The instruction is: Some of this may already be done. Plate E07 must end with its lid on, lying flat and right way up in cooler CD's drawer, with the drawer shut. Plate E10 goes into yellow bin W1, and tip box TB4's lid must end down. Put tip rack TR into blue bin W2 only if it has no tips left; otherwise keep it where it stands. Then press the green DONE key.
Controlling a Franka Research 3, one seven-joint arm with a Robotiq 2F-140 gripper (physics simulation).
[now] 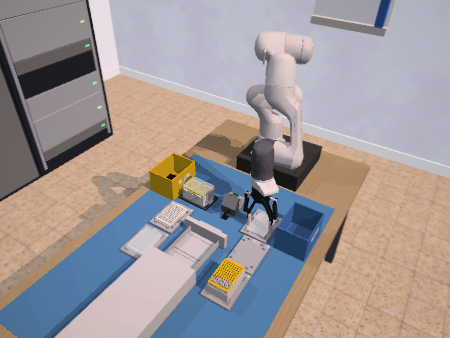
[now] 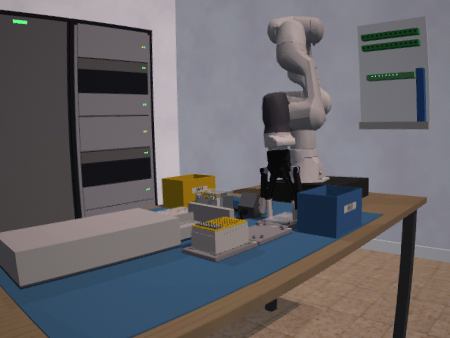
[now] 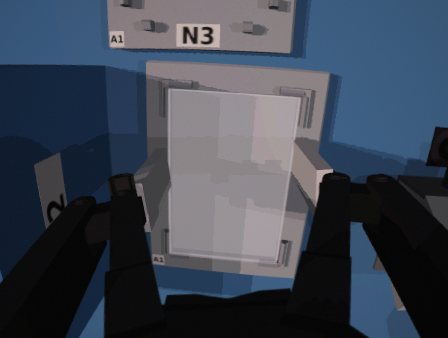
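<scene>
My gripper is shut on a clear rectangular lid, its pads at the two long edges; the lid lies flat over a grey nest. The drawer of the white cooler is open. Two pale plates lie beside it, names unreadable. The clear tip box stands by yellow bin W1; its lid position is unclear. The tip rack shows yellow tips. Blue bin W2 is beside my gripper.
An empty-looking nest marked N3 lies between the lid's nest and the tip rack. A small grey box with a bit of green on top stands beside my gripper, opposite the blue bin.
</scene>
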